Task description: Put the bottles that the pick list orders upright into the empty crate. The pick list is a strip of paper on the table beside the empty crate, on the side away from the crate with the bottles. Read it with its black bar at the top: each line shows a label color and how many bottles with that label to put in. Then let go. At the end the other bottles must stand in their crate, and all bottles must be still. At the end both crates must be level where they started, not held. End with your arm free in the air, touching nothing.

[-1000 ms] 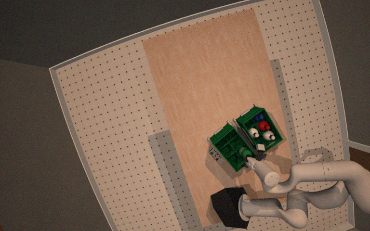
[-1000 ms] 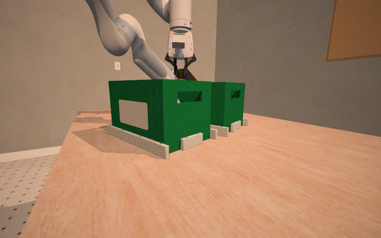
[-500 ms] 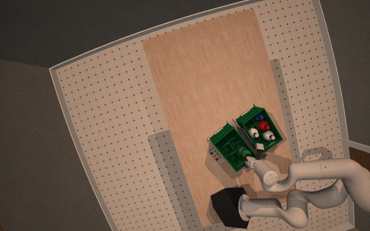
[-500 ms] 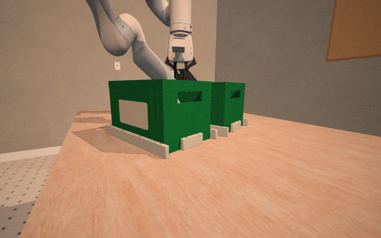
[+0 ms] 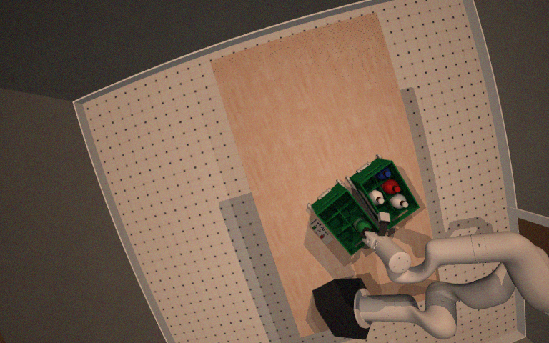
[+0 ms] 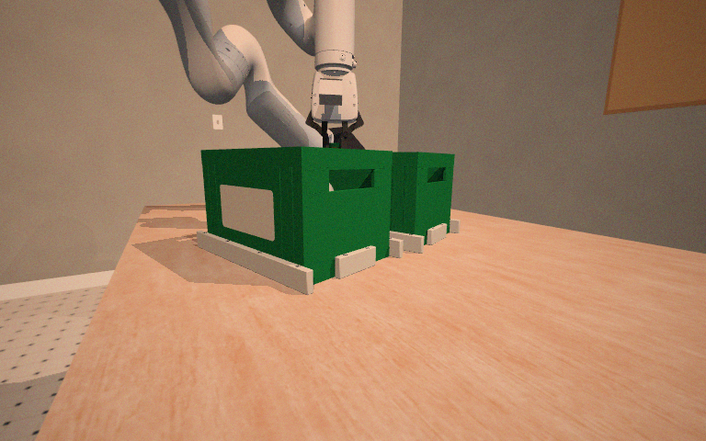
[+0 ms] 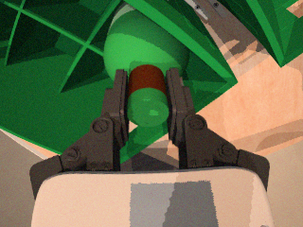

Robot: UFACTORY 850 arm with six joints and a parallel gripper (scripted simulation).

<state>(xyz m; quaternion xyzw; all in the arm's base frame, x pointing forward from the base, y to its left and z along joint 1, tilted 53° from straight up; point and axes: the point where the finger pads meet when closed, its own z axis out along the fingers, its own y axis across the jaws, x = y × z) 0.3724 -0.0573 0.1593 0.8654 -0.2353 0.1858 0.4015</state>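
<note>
My hand is 70 mm above the green bottle. The rest, counted from my hand: red bottle: 210 mm to the right, 120 mm ahead, 100 mm below; pick list: 200 mm to the left, 190 mm below, 20 mm ahead; blue bottle: 210 mm ahead, 190 mm to the right, 100 mm below.
</note>
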